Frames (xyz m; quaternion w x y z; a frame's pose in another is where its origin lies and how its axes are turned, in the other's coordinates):
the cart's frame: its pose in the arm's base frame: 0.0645 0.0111 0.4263 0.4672 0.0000 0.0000 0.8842
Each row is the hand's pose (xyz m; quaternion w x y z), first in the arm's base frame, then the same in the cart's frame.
Working: the arm's base frame: its pose in the cart's frame: 0.0272 0.0595 -0.4263 0.4672 0.0000 0.0000 -0.8842

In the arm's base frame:
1: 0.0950 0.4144 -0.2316 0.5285 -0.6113 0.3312 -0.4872
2: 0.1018 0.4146 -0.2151 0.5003 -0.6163 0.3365 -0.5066
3: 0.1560 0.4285 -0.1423 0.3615 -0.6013 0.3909 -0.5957
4: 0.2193 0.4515 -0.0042 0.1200 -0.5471 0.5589 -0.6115
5: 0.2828 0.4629 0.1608 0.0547 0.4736 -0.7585 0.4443
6: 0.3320 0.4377 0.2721 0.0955 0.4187 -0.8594 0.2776
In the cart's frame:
1: 0.3160 -0.2525 -0.6579 0.1839 -0.0072 -0.6952 0.6949
2: 0.3123 -0.2582 -0.6414 0.2142 -0.0096 -0.7021 0.6790
3: 0.2933 -0.3108 -0.5686 0.3578 -0.0647 -0.7143 0.5980
4: 0.2766 -0.3760 -0.4305 0.4846 -0.2386 -0.7448 0.3918
5: 0.2502 -0.4349 -0.2655 0.4184 -0.4494 -0.7731 0.1592
6: 0.2017 -0.4614 -0.1542 0.2901 -0.5642 -0.7717 0.0453

